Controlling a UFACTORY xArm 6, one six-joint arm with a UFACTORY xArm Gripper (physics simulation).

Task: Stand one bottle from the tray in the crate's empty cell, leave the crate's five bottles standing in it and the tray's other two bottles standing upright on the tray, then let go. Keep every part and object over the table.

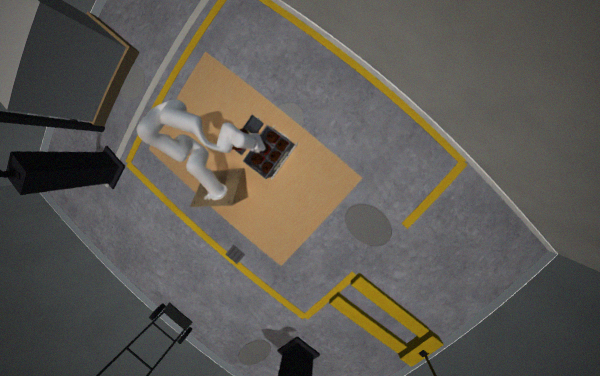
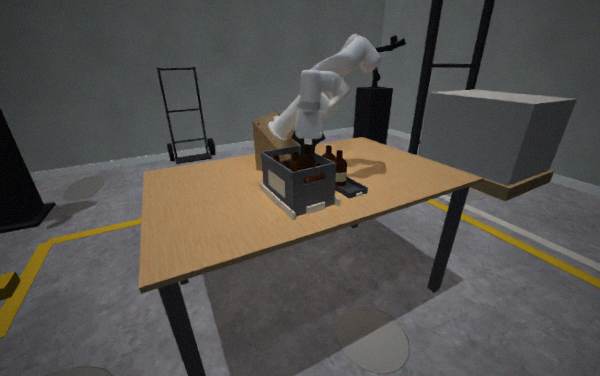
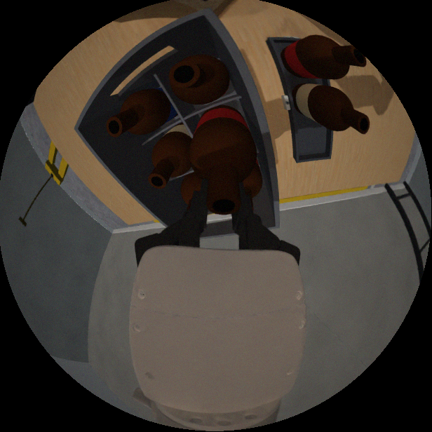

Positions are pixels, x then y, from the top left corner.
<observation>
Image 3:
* my gripper: 220, 190
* cream-label bottle: 329, 106
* cream-label bottle: 170, 155
</observation>
